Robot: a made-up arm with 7 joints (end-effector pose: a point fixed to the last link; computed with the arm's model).
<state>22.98 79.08 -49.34 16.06 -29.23 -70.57 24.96</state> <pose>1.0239 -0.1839 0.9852 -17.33 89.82 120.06</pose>
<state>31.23 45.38 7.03 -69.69 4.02 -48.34 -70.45</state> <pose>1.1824 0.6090 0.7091 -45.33 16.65 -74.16</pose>
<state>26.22 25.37 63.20 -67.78 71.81 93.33 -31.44</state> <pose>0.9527 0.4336 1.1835 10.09 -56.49 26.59</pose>
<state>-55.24 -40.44 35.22 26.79 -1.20 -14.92 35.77</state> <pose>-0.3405 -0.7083 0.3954 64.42 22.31 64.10</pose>
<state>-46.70 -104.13 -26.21 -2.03 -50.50 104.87 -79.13</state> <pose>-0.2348 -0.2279 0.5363 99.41 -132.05 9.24</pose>
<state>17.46 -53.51 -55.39 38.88 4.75 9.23 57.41</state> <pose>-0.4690 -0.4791 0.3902 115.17 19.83 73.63</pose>
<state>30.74 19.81 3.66 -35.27 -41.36 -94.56 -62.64</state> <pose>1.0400 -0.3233 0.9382 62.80 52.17 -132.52</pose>
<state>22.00 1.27 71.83 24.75 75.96 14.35 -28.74</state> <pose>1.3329 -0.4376 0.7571 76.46 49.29 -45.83</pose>
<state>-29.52 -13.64 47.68 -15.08 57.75 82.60 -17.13</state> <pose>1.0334 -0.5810 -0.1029 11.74 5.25 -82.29</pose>
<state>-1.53 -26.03 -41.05 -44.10 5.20 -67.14 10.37</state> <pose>0.4924 -0.7208 -0.2230 110.13 -2.45 101.59</pose>
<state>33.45 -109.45 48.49 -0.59 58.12 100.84 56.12</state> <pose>-0.1462 -0.6096 0.1514 -39.04 72.38 65.11</pose>
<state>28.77 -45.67 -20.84 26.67 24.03 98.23 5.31</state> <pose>0.2256 -0.5566 0.0026 -8.37 -11.95 -143.62</pose>
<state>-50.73 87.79 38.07 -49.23 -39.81 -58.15 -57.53</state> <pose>0.9011 0.6309 0.1237 -26.87 85.01 -63.71</pose>
